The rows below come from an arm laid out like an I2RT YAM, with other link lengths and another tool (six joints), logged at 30 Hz.
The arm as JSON. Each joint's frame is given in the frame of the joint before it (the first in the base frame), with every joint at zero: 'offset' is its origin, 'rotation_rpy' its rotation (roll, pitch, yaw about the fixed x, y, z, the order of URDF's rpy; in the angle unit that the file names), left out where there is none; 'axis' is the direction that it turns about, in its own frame. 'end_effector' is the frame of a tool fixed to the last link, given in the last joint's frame.
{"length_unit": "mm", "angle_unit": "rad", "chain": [
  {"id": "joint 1", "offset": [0.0, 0.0, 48.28], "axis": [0.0, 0.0, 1.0]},
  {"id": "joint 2", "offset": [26.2, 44.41, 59.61], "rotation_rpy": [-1.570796, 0.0, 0.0], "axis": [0.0, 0.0, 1.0]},
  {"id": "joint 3", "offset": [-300.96, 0.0, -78.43], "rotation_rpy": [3.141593, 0.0, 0.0], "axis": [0.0, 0.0, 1.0]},
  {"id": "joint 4", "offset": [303.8, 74.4, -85.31], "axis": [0.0, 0.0, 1.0]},
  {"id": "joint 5", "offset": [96.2, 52.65, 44.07], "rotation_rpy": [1.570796, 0.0, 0.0], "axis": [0.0, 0.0, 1.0]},
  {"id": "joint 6", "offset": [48.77, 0.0, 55.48], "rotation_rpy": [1.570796, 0.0, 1.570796], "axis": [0.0, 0.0, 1.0]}
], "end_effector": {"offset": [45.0, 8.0, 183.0], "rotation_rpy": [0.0, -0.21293, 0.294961]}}
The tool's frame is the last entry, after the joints.
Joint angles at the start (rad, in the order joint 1, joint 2, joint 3, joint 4, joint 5, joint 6): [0.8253, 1.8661, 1.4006, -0.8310, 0.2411, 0.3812]
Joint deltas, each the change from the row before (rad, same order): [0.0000, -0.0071, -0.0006, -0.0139, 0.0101, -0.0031]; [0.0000, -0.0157, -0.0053, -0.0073, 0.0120, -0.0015]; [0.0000, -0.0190, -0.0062, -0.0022, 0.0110, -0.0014]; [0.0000, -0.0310, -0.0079, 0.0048, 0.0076, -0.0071]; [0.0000, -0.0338, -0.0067, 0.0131, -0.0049, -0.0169]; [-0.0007, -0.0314, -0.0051, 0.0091, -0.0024, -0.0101]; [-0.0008, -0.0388, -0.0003, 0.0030, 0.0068, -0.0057]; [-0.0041, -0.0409, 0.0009, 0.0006, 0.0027, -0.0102]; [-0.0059, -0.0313, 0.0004, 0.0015, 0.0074, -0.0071]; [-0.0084, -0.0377, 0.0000, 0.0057, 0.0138, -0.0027]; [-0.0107, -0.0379, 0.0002, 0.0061, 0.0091, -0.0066]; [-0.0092, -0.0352, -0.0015, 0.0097, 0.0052, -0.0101]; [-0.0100, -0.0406, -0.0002, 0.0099, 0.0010, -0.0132]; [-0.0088, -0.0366, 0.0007, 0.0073, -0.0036, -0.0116]
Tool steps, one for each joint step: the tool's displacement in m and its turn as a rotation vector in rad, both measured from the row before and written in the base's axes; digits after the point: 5 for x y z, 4 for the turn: [-0.00107, -0.00448, 0.00314, -0.0131, -0.0022, 0.0002]; [-0.00023, -0.00409, 0.00580, -0.0061, -0.0106, -0.0018]; [0.00057, -0.00288, 0.00710, 0.0001, -0.0150, -0.0017]; [0.00180, -0.00067, 0.01195, 0.0128, -0.0244, 0.0043]; [0.00237, 0.00353, 0.01329, 0.0257, -0.0246, 0.0170]; [0.00184, 0.00193, 0.01282, 0.0231, -0.0231, 0.0092]; [0.00255, -0.00011, 0.01842, 0.0236, -0.0333, 0.0016]; [0.00241, -0.00145, 0.01942, 0.0244, -0.0318, 0.0036]; [0.00298, -0.00345, 0.01537, 0.0161, -0.0284, -0.0033]; [0.00440, -0.00548, 0.01916, 0.0217, -0.0390, -0.0131]; [0.00410, -0.00605, 0.01912, 0.0226, -0.0373, -0.0103]; [0.00328, -0.00476, 0.01747, 0.0217, -0.0353, -0.0043]; [0.00251, -0.00489, 0.02038, 0.0265, -0.0387, -0.0007]; [0.00100, -0.00415, 0.01820, 0.0254, -0.0324, 0.0019]
